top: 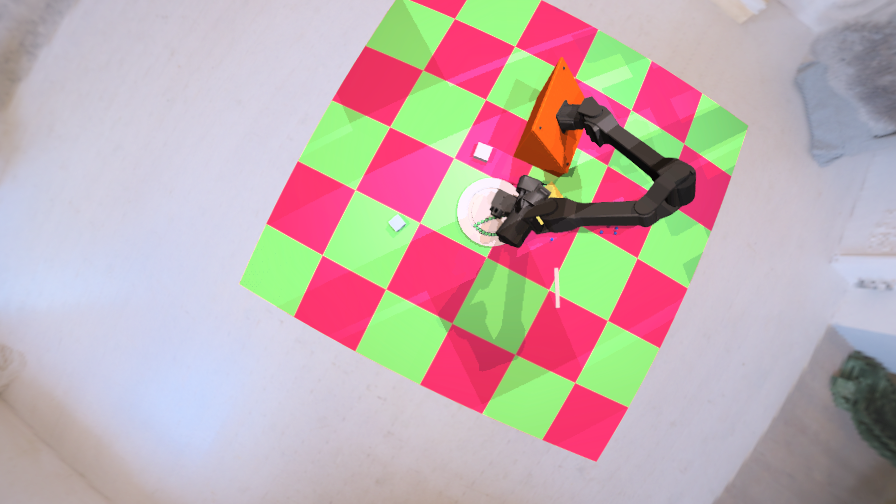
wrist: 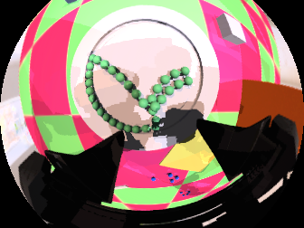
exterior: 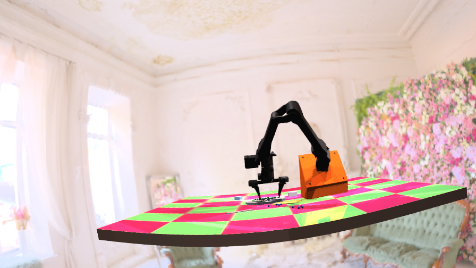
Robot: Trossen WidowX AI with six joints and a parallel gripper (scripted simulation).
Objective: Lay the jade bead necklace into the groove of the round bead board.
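Now: the round bead board 30 mm ahead of my gripper tip, 60 mm to the right of it and 10 mm below it. Round my gripper tip: white cube: 110 mm behind, 170 mm to the right, 10 mm below; thin white stick: 110 mm ahead, 230 mm to the left, 20 mm below; yellow patch: 80 mm behind, 70 mm to the left, 20 mm below.
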